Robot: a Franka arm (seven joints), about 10 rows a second.
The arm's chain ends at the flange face. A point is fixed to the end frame.
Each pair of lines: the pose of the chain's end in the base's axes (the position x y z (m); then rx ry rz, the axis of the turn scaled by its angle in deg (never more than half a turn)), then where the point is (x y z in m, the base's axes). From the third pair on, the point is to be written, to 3 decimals.
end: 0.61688 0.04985 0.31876 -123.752 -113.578 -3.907
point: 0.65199 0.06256 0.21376
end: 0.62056 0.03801 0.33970 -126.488 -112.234 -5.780
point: 0.65890 0.04916 0.23566
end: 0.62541 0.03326 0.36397 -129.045 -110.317 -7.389
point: 0.666 0.043 0.261
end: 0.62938 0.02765 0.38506 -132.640 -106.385 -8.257
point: 0.671 0.035 0.282
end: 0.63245 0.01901 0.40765 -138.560 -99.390 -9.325
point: 0.675 0.022 0.305
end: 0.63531 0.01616 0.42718 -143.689 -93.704 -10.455
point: 0.679 0.014 0.325
